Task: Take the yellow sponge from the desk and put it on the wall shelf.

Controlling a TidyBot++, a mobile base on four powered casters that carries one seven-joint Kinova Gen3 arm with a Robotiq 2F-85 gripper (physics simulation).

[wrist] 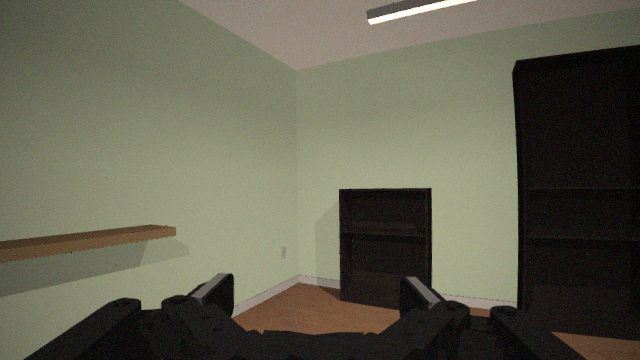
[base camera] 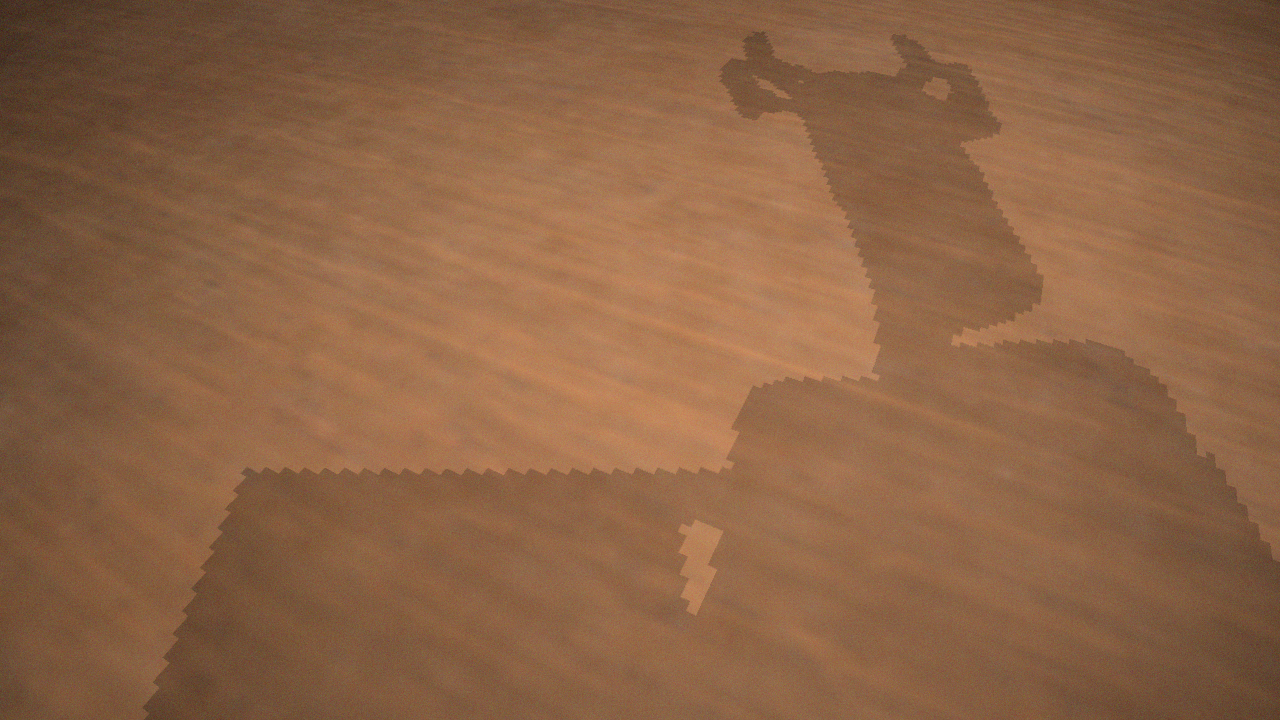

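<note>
My gripper (wrist: 316, 294) is open and empty, with its two fingers standing wide apart at the bottom of the wrist view. A wooden wall shelf (wrist: 90, 242) juts from the green wall at the left of the wrist view, left of my fingers and apart from them. Its right end shows, and its left part runs out of the picture. The yellow sponge and the desk do not show in either view.
A low dark bookcase (wrist: 428, 240) stands against the far wall, near the room's corner. A tall dark bookcase (wrist: 520, 200) stands at the right. A lamp (wrist: 420, 11) hangs at the ceiling. The base camera shows wooden floor (base camera: 447, 268) with the robot's shadow (base camera: 930, 214) on it.
</note>
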